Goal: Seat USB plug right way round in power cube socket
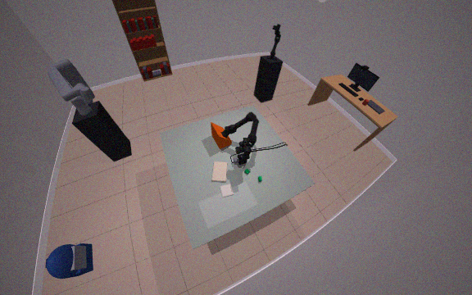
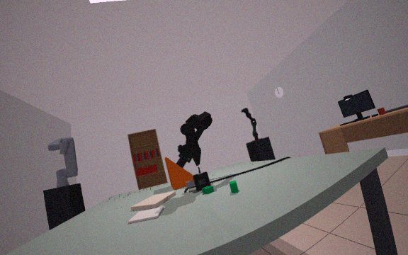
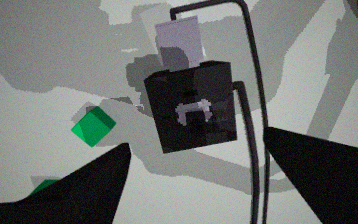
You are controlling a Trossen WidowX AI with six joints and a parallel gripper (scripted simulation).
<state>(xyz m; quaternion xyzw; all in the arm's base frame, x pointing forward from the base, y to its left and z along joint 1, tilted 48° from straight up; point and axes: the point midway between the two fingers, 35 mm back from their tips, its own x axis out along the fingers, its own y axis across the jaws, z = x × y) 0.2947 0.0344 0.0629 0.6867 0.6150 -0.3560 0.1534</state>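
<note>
Now: gripper tip 3 cm above the silver USB plug. From my gripper tip the other things lie so: green block: 13 cm ahead, 11 cm below, 2 cm to the right.
</note>
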